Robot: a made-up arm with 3 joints. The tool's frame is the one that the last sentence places.
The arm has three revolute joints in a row. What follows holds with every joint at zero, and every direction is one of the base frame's. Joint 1 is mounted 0.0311 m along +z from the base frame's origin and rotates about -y. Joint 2 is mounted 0.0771 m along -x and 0.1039 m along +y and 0.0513 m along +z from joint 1 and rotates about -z. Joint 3 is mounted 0.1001 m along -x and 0.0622 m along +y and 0.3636 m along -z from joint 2 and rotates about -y. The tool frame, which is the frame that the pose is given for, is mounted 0.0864 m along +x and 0.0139 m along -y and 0.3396 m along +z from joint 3; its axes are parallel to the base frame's.
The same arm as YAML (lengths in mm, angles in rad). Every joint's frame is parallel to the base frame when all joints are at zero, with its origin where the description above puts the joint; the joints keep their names.
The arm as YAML. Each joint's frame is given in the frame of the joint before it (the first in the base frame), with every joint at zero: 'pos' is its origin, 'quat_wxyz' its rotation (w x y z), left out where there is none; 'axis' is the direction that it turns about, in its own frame. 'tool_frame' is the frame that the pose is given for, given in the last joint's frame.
length_unit: mm
angle_unit: rad
joints:
  - joint: joint 1
    pos: [0.0, 0.0, 31.1]
    axis: [0.0, -1.0, 0.0]
  - joint: joint 2
    pos: [-77.1, 103.9, 51.3]
    axis: [0.0, 0.0, -1.0]
  - joint: joint 3
    pos: [-100.1, 62.2, -363.6]
    axis: [0.0, -1.0, 0.0]
tool_frame:
  pos: [86.4, -13.9, 339.6]

